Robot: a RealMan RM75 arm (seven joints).
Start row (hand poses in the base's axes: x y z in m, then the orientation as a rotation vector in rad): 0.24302, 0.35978, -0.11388, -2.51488, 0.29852, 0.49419
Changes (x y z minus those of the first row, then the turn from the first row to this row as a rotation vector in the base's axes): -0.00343, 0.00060, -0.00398, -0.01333, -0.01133, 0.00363; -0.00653, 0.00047, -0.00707, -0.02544, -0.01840, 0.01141; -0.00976, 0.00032, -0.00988, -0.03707, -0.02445, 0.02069; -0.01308, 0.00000, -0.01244, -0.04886, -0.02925, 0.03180; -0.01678, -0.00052, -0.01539, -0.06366, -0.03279, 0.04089; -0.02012, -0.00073, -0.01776, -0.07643, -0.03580, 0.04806; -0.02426, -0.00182, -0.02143, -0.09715, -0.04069, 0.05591; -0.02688, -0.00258, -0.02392, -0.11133, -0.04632, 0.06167; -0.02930, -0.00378, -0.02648, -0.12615, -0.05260, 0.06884; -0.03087, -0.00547, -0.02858, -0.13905, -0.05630, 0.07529; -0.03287, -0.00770, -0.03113, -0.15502, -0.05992, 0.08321; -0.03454, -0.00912, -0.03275, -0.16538, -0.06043, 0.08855; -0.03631, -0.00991, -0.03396, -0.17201, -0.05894, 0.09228; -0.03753, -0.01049, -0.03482, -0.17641, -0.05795, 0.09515; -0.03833, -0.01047, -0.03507, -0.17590, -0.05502, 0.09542; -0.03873, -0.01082, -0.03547, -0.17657, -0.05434, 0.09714; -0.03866, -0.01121, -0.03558, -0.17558, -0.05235, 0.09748; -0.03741, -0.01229, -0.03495, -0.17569, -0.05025, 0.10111
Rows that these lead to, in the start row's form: 0.23959, 0.36038, -0.11786, -2.53072, 0.29391, 0.48074; 0.23649, 0.36025, -0.12095, -2.54571, 0.28531, 0.47431; 0.23326, 0.36010, -0.12376, -2.56042, 0.27499, 0.46975; 0.22994, 0.35978, -0.12632, -2.57551, 0.26282, 0.46746; 0.22624, 0.35926, -0.12927, -2.59277, 0.25454, 0.46583; 0.22290, 0.35905, -0.13164, -2.60747, 0.24820, 0.46417; 0.21876, 0.35796, -0.13531, -2.63036, 0.24263, 0.45991; 0.21614, 0.35720, -0.13780, -2.64645, 0.23738, 0.45410; 0.21372, 0.35600, -0.14036, -2.66359, 0.23020, 0.44789; 0.21215, 0.35431, -0.14246, -2.67829, 0.22431, 0.44484; 0.21015, 0.35208, -0.14501, -2.69630, 0.21742, 0.44225; 0.20848, 0.35066, -0.14663, -2.70777, 0.21338, 0.44307; 0.20671, 0.34987, -0.14784, -2.71492, 0.21109, 0.44614; 0.20549, 0.34929, -0.14870, -2.71976, 0.20904, 0.44834; 0.20469, 0.34931, -0.14895, -2.71890, 0.20971, 0.45240; 0.20429, 0.34896, -0.14935, -2.71986, 0.20792, 0.45395; 0.20436, 0.34857, -0.14946, -2.71869, 0.20797, 0.45681; 0.20561, 0.34749, -0.14883, -2.71934, 0.20408, 0.46106
